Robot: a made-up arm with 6 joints. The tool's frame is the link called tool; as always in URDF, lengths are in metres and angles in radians. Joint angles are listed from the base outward.
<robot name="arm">
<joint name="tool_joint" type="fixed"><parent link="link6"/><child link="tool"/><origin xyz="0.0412 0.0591 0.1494" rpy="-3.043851 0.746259 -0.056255"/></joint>
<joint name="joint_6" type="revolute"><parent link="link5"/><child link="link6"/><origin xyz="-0.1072 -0.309 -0.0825" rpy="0 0 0"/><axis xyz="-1 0 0"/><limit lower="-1.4" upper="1.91"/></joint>
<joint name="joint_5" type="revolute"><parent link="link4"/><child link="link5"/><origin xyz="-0.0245 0.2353 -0.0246" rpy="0 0 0"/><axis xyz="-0.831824 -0.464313 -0.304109"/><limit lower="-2.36" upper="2.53"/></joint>
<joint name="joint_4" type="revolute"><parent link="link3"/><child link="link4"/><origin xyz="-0.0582 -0.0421 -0.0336" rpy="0 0 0"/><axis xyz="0.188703 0.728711 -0.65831"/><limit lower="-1.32" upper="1.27"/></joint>
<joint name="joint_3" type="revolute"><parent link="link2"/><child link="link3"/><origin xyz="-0.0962 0.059 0.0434" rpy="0 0 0"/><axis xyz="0.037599 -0.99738 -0.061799"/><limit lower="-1.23" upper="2.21"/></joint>
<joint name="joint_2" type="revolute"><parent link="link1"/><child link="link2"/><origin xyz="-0.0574 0.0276 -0.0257" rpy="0 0 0"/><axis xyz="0 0 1"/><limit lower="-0.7" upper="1.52"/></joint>
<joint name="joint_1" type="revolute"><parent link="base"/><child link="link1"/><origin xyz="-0.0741 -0.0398 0.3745" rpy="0 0 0"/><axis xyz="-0.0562 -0.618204 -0.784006"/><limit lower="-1.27" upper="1.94"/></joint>
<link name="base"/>
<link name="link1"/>
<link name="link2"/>
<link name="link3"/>
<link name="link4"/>
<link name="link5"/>
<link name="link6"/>
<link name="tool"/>
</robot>
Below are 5 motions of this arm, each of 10 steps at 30 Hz.
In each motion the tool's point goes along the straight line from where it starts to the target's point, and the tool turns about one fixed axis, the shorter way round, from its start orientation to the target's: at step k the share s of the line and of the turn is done. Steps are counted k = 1, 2, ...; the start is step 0. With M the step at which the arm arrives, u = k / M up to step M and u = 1 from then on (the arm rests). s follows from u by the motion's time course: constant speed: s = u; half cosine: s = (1 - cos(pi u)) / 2; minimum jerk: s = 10 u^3 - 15 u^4 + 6 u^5.
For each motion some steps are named. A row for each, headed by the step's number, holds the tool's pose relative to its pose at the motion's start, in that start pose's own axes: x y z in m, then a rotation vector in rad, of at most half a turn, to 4 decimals.
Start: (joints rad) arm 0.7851 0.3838 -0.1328 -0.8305 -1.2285 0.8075
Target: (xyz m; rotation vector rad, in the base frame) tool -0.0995 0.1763 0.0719 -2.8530 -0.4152 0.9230
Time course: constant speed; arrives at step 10
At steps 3, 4, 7, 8, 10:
3: 0.0232 -0.0009 -0.0209 0.2368 -0.0286 0.0070
4: 0.0309 -0.0012 -0.0279 0.3158 -0.0381 0.0093
7: 0.0542 -0.0021 -0.0488 0.5526 -0.0667 0.0162
8: 0.0619 -0.0024 -0.0558 0.6316 -0.0763 0.0185
10: 0.0774 -0.0029 -0.0697 0.7895 -0.0954 0.0232

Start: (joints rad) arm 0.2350 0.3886 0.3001 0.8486 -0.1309 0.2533
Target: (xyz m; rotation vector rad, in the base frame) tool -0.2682 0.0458 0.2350 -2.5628 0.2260 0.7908
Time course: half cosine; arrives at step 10
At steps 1, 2, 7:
1: 0.0028 -0.0009 0.0003 0.0030 0.0087 -0.0069
2: 0.0111 -0.0036 0.0012 0.0119 0.0340 -0.0270
7: 0.0922 -0.0301 0.0100 0.0986 0.2828 -0.2241

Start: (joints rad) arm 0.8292 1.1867 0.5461 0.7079 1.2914 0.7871
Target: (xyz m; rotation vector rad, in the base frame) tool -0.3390 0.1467 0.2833 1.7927 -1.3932 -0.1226
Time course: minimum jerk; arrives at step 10
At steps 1, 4, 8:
1: -0.0001 -0.0001 -0.0007 -0.0013 -0.0025 -0.0030
4: -0.0021 -0.0035 -0.0269 -0.0488 -0.0923 -0.1118
8: -0.0062 -0.0105 -0.0799 -0.1450 -0.2740 -0.3319

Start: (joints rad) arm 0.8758 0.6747 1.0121 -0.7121 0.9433 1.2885
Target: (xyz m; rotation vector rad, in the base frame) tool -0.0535 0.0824 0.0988 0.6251 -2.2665 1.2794
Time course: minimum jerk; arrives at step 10
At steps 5, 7, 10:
5: -0.0262 0.0212 -0.0303 -0.2292 0.0806 -0.1293
7: -0.0439 0.0354 -0.0507 -0.3837 0.1349 -0.2164
10: -0.0524 0.0424 -0.0605 -0.4585 0.1612 -0.2585

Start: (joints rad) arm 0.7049 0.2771 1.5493 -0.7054 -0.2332 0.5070
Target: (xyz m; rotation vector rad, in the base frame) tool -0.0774 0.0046 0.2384 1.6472 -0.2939 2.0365
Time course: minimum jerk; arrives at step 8
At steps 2, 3, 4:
2: -0.0020 0.0037 -0.0012 0.0288 0.0113 -0.0091
3: -0.0054 0.0099 -0.0033 0.0765 0.0299 -0.0241
4: -0.0099 0.0180 -0.0059 0.1389 0.0543 -0.0438

